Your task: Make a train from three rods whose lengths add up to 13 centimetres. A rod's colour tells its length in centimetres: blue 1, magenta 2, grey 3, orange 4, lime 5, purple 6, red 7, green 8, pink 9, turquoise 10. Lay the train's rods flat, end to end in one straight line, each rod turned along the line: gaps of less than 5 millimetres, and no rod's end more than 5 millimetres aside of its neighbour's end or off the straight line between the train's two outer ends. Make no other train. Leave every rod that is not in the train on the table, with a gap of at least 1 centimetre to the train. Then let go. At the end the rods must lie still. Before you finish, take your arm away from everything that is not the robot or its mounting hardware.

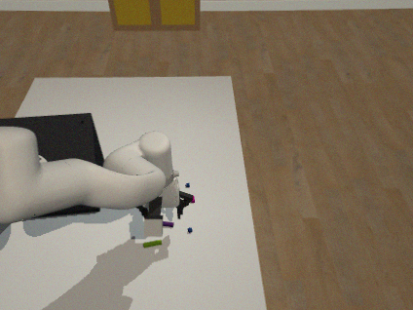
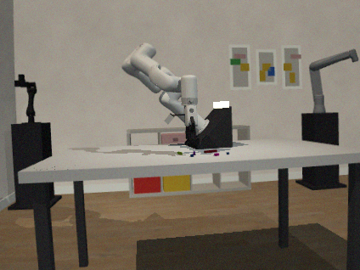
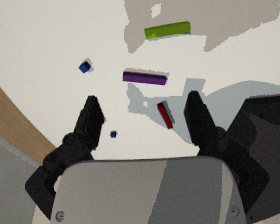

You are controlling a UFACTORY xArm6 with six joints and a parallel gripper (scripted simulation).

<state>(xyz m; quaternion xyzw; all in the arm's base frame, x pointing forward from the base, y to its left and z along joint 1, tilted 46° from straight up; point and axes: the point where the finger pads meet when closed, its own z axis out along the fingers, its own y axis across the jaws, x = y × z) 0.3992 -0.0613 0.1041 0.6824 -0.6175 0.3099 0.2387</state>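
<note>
My hand is 80 mm short of the magenta rod, 100 mm to the right of it and 70 mm above it. Round my hand: red rod: 50 mm behind, 100 mm to the left, 70 mm below; then purple rod: 10 mm to the left, 70 mm below; then lime rod: 30 mm behind, 50 mm to the right, 70 mm below.
</note>
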